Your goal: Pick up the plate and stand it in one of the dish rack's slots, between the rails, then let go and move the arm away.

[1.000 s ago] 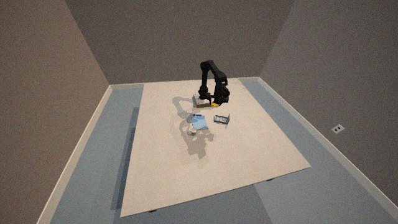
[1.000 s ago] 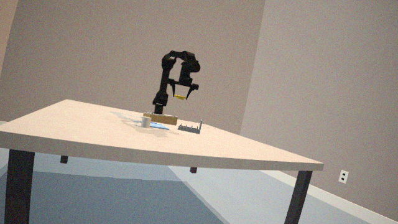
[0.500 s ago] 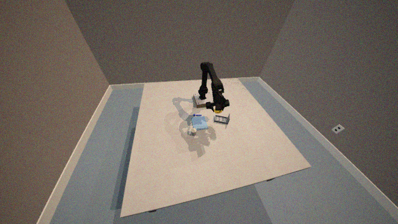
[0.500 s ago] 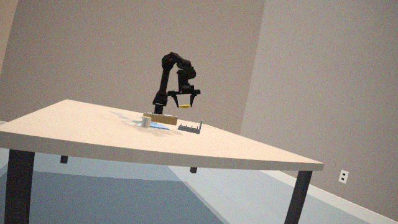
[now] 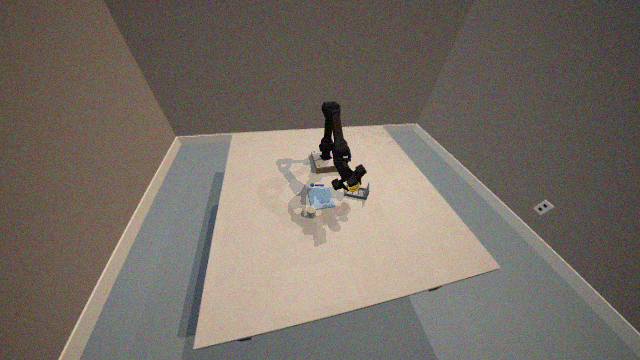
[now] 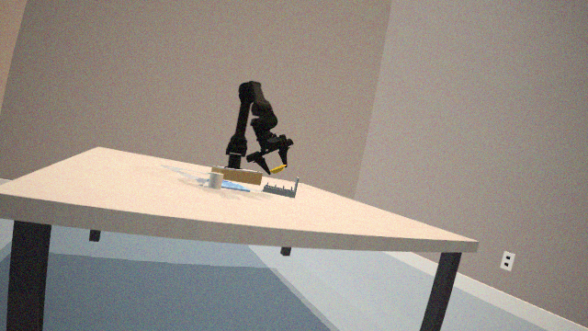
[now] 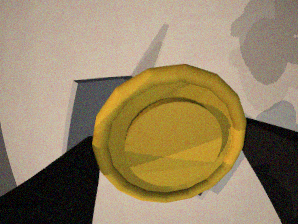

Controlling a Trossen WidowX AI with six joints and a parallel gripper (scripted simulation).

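Right now my gripper tip is 7 cm above the grey dish rack, 4 cm to the right of it and 2 cm past it. From my gripper tip the other things lie so: yellow plate (1 cm above); then white cup (26 cm to the right, 7 cm below, 2 cm ahead); then blue utensil (16 cm behind, 15 cm to the right, 9 cm below).
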